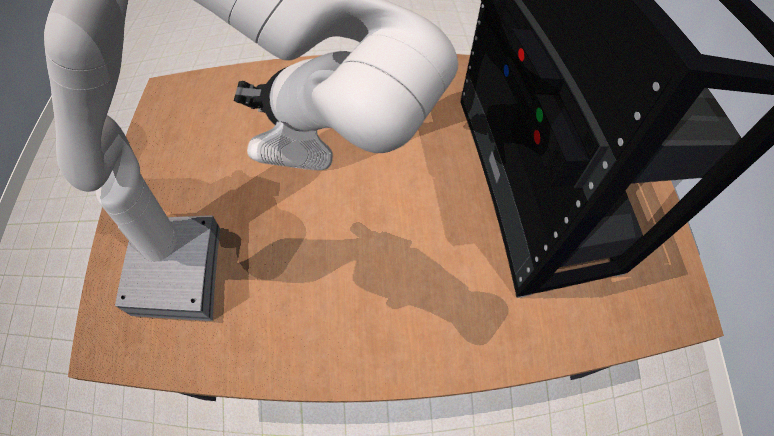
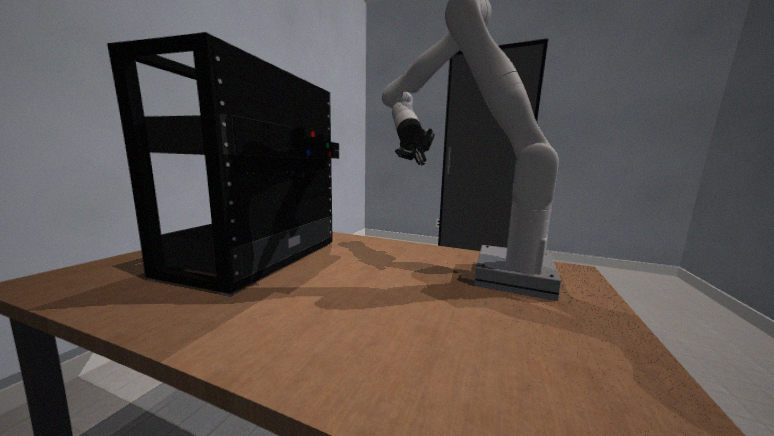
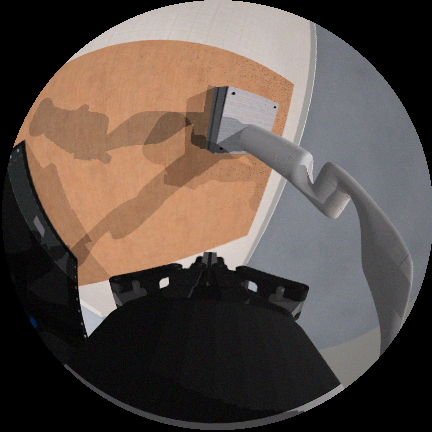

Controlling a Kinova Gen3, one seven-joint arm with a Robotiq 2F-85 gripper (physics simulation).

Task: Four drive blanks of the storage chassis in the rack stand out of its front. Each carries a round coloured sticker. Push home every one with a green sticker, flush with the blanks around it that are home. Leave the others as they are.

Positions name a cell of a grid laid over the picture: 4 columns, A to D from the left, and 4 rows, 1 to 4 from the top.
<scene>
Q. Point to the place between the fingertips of the gripper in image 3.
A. B3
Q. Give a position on a black rack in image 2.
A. At B2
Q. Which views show the gripper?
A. Image 1, image 2 and image 3: all of them.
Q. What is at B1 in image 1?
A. The gripper.
</scene>
